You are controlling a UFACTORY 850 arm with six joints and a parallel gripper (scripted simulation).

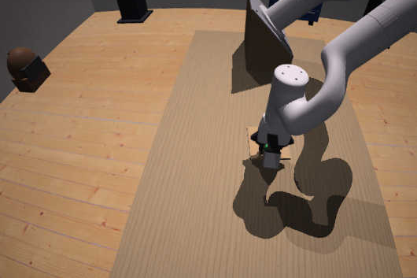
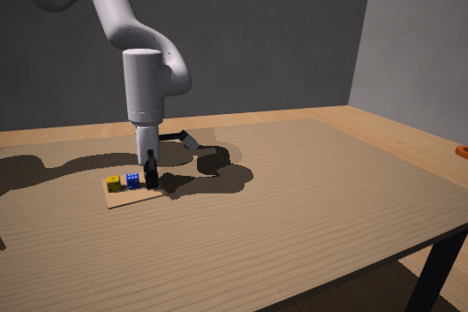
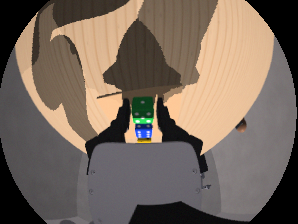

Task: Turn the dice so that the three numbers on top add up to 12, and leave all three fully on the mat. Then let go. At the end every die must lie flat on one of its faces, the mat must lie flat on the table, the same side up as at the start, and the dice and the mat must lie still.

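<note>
Right now my hand is 10 mm above the green die. Round my hand: yellow die 90 mm behind, 10 mm below; tan mat 50 mm behind, 20 mm below; blue die 50 mm behind, 10 mm below.
</note>
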